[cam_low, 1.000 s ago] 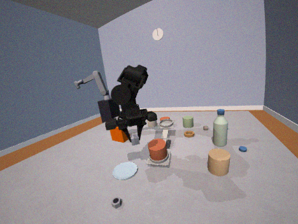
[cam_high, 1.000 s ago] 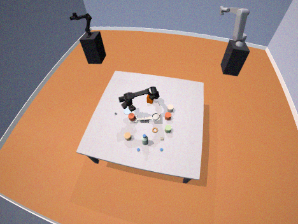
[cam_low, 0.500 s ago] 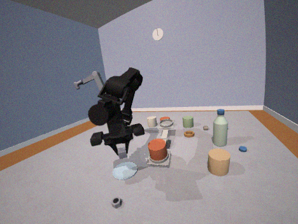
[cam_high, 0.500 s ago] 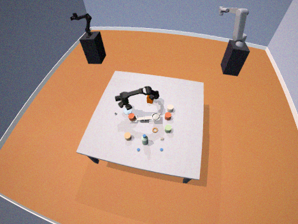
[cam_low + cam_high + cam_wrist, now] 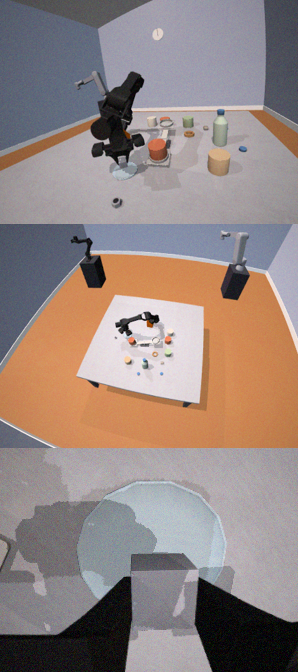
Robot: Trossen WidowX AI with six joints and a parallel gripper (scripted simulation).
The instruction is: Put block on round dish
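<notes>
Right now my gripper tip is 3 cm above the pale blue round dish. Round my gripper tip: nut: 13 cm to the right, 6 cm ahead, 3 cm below; then pale grey block: 1 cm above; then small balance: 22 cm to the left, 10 cm ahead, 1 cm below.
</notes>
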